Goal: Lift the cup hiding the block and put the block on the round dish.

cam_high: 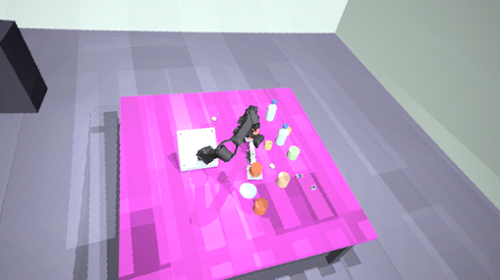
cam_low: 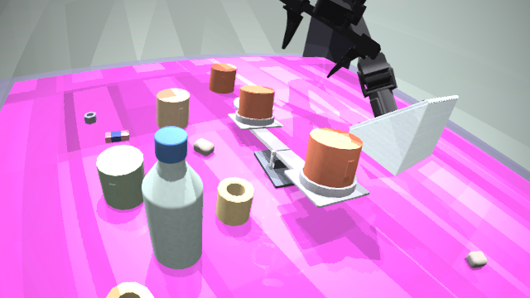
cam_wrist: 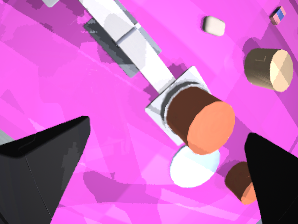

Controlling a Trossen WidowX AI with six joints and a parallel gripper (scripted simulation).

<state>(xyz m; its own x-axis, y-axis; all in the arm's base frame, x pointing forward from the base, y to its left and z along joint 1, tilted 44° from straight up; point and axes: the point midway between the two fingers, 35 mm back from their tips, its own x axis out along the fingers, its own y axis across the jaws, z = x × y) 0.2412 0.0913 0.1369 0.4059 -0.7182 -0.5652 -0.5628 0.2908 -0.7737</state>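
Right now the orange cup is 12 cm below my gripper tip, 10 cm to the right of it and 3 cm ahead of it. The rest, counted from my gripper tip: round dish: 19 cm to the right, 18 cm below, 3 cm behind; then light blue block: 14 cm below, 8 cm to the right, 3 cm ahead; then balance: 14 cm below, 5 cm to the left, 5 cm ahead.
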